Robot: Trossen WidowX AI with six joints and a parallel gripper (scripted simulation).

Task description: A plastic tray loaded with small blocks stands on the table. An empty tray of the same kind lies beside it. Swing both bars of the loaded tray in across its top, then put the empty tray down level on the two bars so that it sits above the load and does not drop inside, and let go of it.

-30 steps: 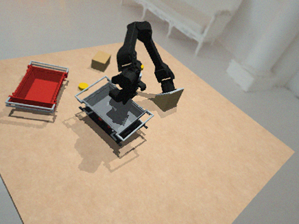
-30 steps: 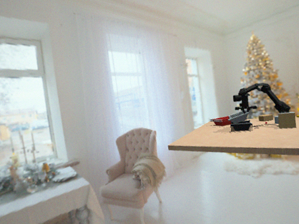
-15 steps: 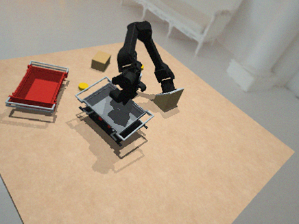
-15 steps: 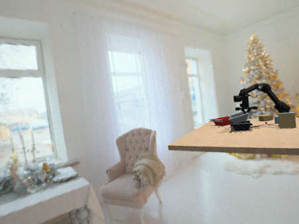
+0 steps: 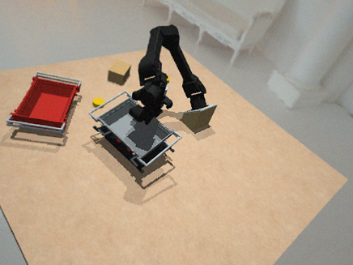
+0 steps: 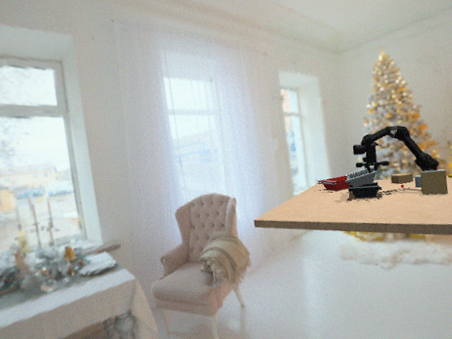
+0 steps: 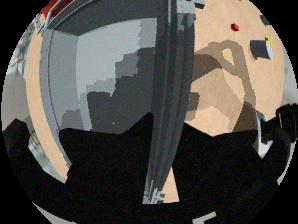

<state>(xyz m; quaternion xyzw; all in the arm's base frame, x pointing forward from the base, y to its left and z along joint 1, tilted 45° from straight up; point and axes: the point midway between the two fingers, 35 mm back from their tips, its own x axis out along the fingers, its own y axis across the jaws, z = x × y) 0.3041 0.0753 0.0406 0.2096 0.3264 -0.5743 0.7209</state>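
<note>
My gripper tip is now 70 mm short of the grey tray, 20 mm to the right of it and 20 mm below it. From my gripper tip the other things lie so: cardboard box 120 mm behind, 460 mm to the right, 80 mm below; small red block 140 mm behind, 230 mm to the right, 100 mm below.
</note>
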